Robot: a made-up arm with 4 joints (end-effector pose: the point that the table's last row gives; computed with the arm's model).
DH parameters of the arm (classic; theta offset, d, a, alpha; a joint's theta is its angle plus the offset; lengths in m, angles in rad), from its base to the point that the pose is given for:
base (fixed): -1.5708 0.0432 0 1.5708
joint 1: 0 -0.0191 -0.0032 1.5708
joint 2: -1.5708 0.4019 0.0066 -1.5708
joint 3: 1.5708 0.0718 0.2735 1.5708
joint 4: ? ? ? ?
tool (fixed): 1.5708 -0.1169 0 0
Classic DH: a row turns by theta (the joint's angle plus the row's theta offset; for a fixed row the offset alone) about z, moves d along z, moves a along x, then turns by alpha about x.
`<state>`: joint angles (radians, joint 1 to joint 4).
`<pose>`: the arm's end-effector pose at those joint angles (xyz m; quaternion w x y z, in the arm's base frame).
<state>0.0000 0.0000 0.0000 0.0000</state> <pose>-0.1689 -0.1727 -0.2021 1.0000 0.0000 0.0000 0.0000</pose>
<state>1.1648 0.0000 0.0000 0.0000</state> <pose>-0.1689 -0.2936 0.1050 0.8351 -0.5500 0.0000 0.0000</pose>
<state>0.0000 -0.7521 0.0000 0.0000</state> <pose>0.0020 -0.2537 -0.2021 0.9301 0.0000 0.0000 0.3673</pose>
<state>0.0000 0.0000 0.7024 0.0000</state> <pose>-0.2240 -0.1727 -0.3649 0.9390 0.0000 -0.3440 0.0000</pose>
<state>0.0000 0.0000 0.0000 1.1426</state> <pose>-0.1689 -0.0055 -0.2284 0.8412 0.5407 0.0000 0.0000</pose>
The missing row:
joint 4: 1.5708 -0.1946 0.1041 1.5708
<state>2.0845 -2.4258 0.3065 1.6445</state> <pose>0.1603 -0.1602 0.3507 0.3691 0.0640 0.9015 -0.2168</pose>
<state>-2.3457 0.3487 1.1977 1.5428</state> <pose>-0.1724 0.2910 0.4929 0.2057 -0.7931 0.4550 0.3488</pose>
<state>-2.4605 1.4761 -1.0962 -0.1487</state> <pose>-0.1653 0.1614 0.1050 0.0663 -0.7192 -0.6555 -0.2208</pose>
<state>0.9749 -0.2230 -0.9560 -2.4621</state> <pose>0.2727 0.0012 0.0503 0.1805 0.8653 -0.2696 -0.3822</pose>
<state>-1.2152 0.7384 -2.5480 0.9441</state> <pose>0.1675 0.3046 -0.2656 0.1757 -0.4033 -0.8979 -0.0159</pose>
